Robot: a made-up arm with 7 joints.
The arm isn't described. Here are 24 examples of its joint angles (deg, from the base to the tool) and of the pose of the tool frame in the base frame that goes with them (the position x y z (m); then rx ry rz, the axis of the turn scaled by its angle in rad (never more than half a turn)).
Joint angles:
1: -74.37 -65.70 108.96 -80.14 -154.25 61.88 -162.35
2: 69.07 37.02 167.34 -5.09 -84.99 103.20 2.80
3: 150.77 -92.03 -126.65 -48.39 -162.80 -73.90 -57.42
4: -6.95 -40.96 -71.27 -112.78 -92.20 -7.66 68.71
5: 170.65 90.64 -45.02 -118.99 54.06 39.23 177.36
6: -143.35 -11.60 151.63 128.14 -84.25 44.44 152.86
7: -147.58 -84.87 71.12 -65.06 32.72 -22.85 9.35
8: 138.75 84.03 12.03 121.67 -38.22 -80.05 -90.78
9: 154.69 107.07 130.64 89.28 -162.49 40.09 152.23
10: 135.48 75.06 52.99 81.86 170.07 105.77 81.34
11: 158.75 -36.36 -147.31 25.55 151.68 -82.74 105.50
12: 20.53 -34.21 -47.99 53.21 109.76 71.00 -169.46
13: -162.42 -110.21 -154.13 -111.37 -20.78 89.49 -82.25
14: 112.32 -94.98 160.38 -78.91 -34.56 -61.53 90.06
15: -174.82 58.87 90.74 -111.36 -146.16 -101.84 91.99
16: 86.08 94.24 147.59 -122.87 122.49 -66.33 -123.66
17: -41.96 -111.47 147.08 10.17 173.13 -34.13 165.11
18: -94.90 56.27 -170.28 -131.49 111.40 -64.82 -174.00
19: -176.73 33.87 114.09 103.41 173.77 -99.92 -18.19
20: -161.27 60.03 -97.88 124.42 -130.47 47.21 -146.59
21: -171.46 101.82 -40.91 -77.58 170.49 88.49 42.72
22: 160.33 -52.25 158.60 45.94 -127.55 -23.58 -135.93
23: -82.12 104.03 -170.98 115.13 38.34 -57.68 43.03
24: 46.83 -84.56 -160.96 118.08 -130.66 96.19 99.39
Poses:
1: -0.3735 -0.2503 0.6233 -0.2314 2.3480 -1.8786
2: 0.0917 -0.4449 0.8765 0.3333 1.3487 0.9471
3: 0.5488 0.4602 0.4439 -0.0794 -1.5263 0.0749
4: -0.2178 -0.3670 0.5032 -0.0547 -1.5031 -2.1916
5: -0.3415 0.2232 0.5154 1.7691 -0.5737 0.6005
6: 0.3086 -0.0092 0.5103 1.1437 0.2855 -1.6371
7: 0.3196 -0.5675 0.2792 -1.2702 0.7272 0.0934
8: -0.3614 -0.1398 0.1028 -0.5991 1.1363 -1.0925
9: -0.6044 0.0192 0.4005 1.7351 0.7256 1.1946
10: -0.5630 -0.2376 0.3526 -1.6781 1.4477 0.2198
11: 0.5287 0.1308 0.7721 -0.5112 -0.6010 1.8769
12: -0.1343 0.1604 0.9909 -2.0890 -1.3365 -0.3311
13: 0.4958 0.0044 0.4322 -1.4018 -0.9941 1.8203
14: 0.3150 0.3757 0.5838 -2.0992 0.0329 0.5978
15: -0.3410 -0.2310 0.5888 -0.1274 2.6792 0.0732
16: 0.1185 -0.2742 0.0419 -0.3389 0.1829 -1.2651
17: -0.4697 -0.5081 -0.0388 -0.6862 0.0798 0.0503
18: 0.0809 0.3507 0.2696 -0.0006 -1.2374 0.4977
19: -0.0680 0.2363 0.6391 -0.4271 -0.1574 0.6642
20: -0.2860 -0.2009 0.5372 -1.4786 1.9224 1.0489
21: -0.4171 0.2910 0.4483 1.5027 -1.2649 -0.9915
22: 0.6310 0.3049 0.5351 1.0365 -0.6420 -1.1751
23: 0.0489 0.4147 0.5583 0.0811 -2.5093 0.7137
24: -0.2400 0.2981 0.0999 -0.8418 0.9715 -1.3250
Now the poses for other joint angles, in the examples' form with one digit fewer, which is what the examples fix.
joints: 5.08 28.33 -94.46 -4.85 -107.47 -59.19 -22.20
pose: 0.431 -0.051 0.969 0.675 -1.528 -0.338
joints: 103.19 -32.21 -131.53 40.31 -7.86 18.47 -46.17
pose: 0.295 0.453 0.838 1.881 1.280 -2.007
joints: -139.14 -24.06 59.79 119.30 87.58 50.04 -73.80
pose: 0.226 0.204 0.616 1.308 0.252 -2.026
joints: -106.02 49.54 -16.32 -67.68 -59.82 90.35 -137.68
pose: -0.053 0.278 0.905 -1.976 1.062 -1.429
